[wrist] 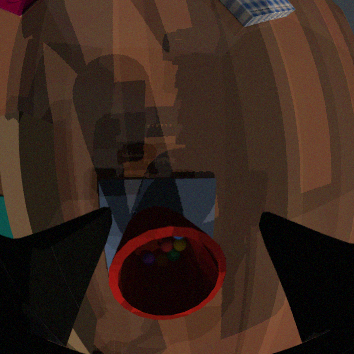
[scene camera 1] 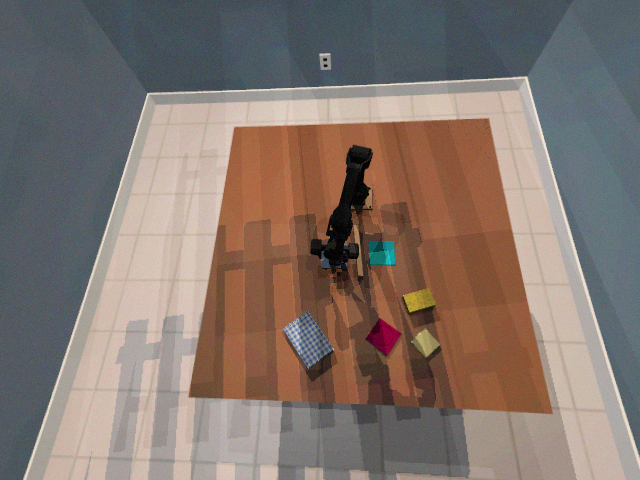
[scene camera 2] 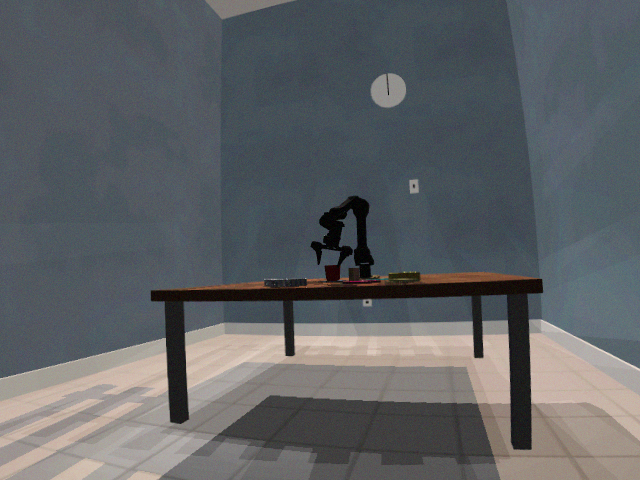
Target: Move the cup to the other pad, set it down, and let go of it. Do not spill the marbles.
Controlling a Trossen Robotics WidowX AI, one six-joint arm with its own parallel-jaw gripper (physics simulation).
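Where they show: gripper, fingertip midpoint: point(wrist: 187, 218) point(scene camera 2: 327, 266); arm's base at its link origin: point(scene camera 1: 357, 198) point(scene camera 2: 365, 276).
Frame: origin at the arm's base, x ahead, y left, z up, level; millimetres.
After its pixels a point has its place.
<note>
The red cup point(scene camera 2: 332, 273) @(x 315, y -87, z 27 mm) point(wrist: 165, 272) @(x 257, y -100, z 18 mm) stands upright on the blue pad point(scene camera 1: 326, 264) @(x 323, y -130, z -7 mm) point(wrist: 204, 192) @(x 324, y -140, z -7 mm). Several coloured marbles point(wrist: 172, 252) @(x 274, y -107, z 11 mm) lie inside it. The arm hides the cup in scene camera 1. My gripper point(scene camera 1: 334, 258) @(x 323, y -105, z 60 mm) point(scene camera 2: 329, 264) @(x 323, y -105, z 60 mm) point(wrist: 187, 218) @(x 323, y -105, z 60 mm) is wide open and empty. Its fingertips are just above the rim height of the cup, and in the wrist view the cup shows between the fingers, nearer the left one. The teal pad point(scene camera 1: 381, 253) @(x 266, y 105, z -7 mm) point(wrist: 4, 220) @(x 291, y 74, z -7 mm) lies on the other side of the wooden barrier point(scene camera 1: 359, 258) @(x 311, y 10, z 48 mm) point(scene camera 2: 353, 273) @(x 381, y 25, z 24 mm) point(wrist: 12, 175) @(x 345, y 9, z 48 mm).
A blue checked block point(scene camera 1: 308, 339) @(x 638, y -183, z 15 mm) point(scene camera 2: 285, 282) @(x 719, y -146, z 4 mm) point(wrist: 260, 11) @(x 545, y -207, z 15 mm) lies toward the front. A magenta piece point(scene camera 1: 383, 336) @(x 610, y 106, z -2 mm) point(wrist: 15, 5) @(x 561, y 107, z -2 mm), a pale yellow block point(scene camera 1: 425, 343) @(x 628, y 263, z 0 mm) and a yellow block point(scene camera 1: 419, 300) @(x 469, y 246, z 20 mm) point(scene camera 2: 403, 276) @(x 504, y 249, z 6 mm) lie at the front right of the wooden table point(scene camera 1: 465, 206) @(x 31, y 476, z -10 mm).
</note>
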